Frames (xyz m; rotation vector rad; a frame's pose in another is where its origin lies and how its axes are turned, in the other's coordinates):
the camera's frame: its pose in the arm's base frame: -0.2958 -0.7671 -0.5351 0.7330 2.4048 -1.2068
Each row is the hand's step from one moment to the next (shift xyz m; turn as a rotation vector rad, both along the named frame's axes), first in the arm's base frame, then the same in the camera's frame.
Working: the arm's base frame: its pose in the camera's frame: -0.2931 0.2217 -0.9095 -0.7330 -2.4048 1.2068

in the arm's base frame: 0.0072 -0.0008 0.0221 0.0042 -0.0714 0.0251
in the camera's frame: -0.0175 -0.0101 -0.0115 -0.0371 -0.0493 0.0440
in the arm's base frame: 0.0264 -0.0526 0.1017 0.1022 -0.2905 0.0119
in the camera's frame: -0.0892 -0.0752 -0.0136 -0.1726 -0.0935 0.2376
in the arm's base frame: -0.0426 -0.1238 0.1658 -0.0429 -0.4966 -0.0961
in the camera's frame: -0.0876 -0.1922 0.0021 -0.0596 -0.2143 0.4563
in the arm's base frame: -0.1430 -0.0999 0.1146 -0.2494 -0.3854 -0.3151
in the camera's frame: 0.0267 -0.2070 0.0043 0.2523 -0.1415 0.4757
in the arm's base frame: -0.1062 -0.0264 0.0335 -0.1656 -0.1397 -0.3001
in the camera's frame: 0.0604 -0.0970 -0.0060 0.2483 0.0220 0.2736
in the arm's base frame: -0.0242 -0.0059 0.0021 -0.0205 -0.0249 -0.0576
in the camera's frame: 0.0167 -0.0185 0.0017 0.0391 0.0118 0.0518
